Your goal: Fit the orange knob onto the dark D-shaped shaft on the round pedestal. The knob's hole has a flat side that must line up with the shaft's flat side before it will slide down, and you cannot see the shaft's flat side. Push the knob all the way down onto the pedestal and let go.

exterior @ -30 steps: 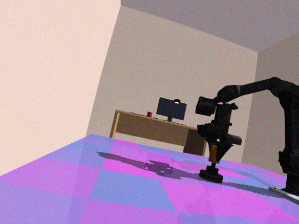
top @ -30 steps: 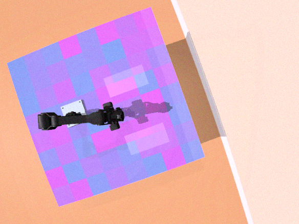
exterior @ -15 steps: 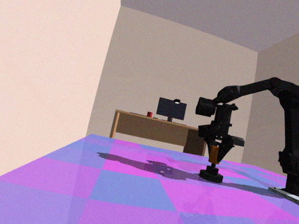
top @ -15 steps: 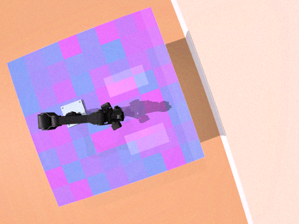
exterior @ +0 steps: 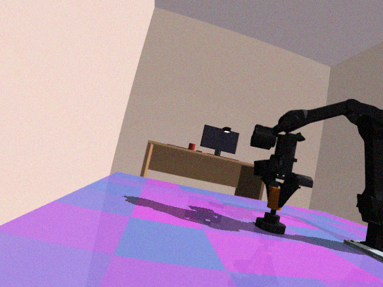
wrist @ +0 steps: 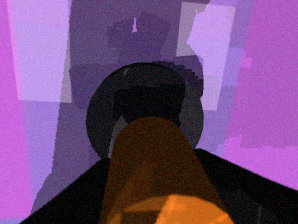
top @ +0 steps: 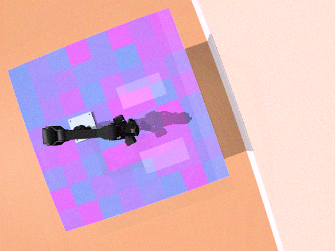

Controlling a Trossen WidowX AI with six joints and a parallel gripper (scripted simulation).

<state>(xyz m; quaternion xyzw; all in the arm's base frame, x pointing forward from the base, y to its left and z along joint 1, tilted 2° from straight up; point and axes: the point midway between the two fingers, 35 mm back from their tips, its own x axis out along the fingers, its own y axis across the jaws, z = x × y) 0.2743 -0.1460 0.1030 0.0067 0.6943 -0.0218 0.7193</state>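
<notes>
My gripper tip is now 20 mm below the orange knob. The rest, counted from my gripper tip: round pedestal (40 mm below).
</notes>
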